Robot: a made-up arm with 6 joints.
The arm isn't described. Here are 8 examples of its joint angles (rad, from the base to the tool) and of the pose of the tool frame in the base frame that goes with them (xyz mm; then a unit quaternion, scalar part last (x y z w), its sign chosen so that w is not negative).
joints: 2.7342 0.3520 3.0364 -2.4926 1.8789 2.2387
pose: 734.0 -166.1 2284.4 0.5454 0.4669 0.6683 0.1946
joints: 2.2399 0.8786 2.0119 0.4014 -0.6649 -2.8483
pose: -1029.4 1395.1 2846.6 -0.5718 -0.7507 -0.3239 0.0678
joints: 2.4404 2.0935 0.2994 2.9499 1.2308 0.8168
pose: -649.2 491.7 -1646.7 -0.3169 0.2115 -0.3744 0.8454
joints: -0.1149 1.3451 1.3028 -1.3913 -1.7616 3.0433
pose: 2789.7 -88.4 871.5 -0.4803 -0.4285 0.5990 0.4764
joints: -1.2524 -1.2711 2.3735 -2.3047 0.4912 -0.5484
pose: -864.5 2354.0 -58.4 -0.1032 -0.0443 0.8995 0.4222
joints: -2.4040 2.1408 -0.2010 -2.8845 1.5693 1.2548
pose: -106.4 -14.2 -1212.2 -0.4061 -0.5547 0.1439 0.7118
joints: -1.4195 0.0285 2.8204 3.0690 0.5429 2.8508
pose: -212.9 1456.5 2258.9 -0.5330 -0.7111 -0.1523 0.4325
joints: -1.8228 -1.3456 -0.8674 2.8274 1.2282 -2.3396
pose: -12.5 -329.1 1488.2 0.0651 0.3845 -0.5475 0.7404
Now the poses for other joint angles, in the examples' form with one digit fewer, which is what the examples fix.
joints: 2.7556 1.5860 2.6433 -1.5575 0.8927 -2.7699
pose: -1777 924 2018 -0.151 -0.502 0.490 0.697
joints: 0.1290 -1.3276 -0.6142 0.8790 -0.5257 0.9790
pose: 140 -75 2007 -0.731 -0.006 -0.217 0.648
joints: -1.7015 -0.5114 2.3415 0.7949 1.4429 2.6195
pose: 437 2017 1673 -0.303 0.280 0.223 0.883
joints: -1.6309 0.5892 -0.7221 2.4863 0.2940 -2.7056
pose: -41 -1383 -101 0.599 0.383 -0.516 0.478
